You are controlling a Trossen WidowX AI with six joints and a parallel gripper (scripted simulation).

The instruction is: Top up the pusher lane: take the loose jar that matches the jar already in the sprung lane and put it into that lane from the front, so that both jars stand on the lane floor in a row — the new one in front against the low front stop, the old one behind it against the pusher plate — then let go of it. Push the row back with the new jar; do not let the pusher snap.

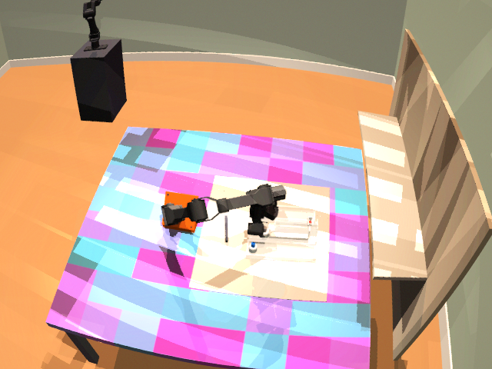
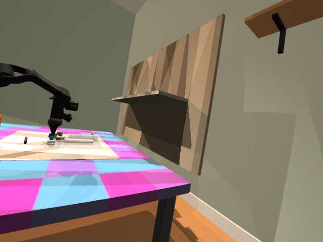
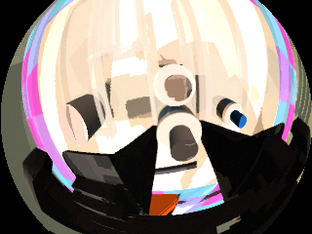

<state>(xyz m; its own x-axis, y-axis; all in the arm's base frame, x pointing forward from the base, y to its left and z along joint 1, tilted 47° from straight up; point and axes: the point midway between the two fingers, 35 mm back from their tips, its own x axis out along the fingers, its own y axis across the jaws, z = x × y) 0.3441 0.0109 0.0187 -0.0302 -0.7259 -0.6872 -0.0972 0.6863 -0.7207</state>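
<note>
The thin dark rod lies 12 cm behind my gripper tip, 2 cm to the left of it and 4 cm below it. Also, from my gripper tip: clear sprung lane (14 cm ahead, 4 cm to the left, 3 cm below); red mark (22 cm ahead, 6 cm to the left, 2 cm above); pusher plate (14 cm ahead, 4 cm to the left).
</note>
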